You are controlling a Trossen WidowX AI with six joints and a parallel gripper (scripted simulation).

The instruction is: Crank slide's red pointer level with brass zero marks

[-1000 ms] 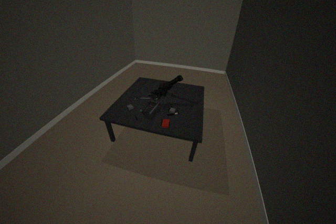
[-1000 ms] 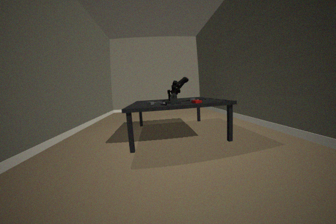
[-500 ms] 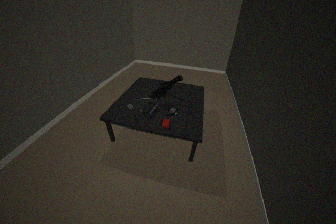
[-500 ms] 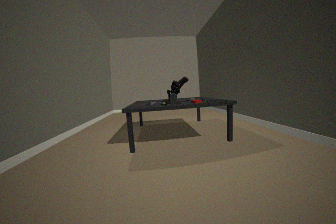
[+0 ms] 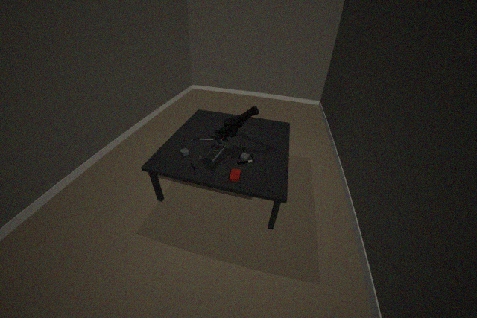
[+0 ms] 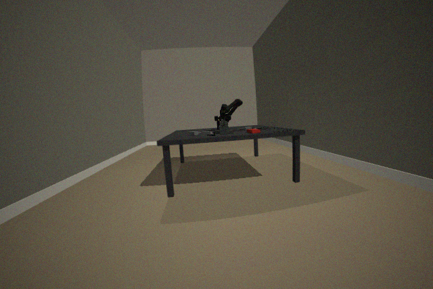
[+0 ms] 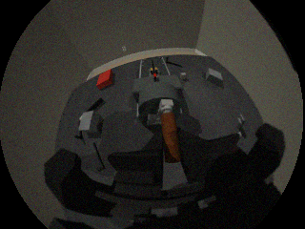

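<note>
Right now the red pointer is 130 mm ahead of my gripper tip, 30 mm to the right of it and 10 mm below it. Also, from my gripper tip: crank handle (20 mm behind, 30 mm above).
</note>
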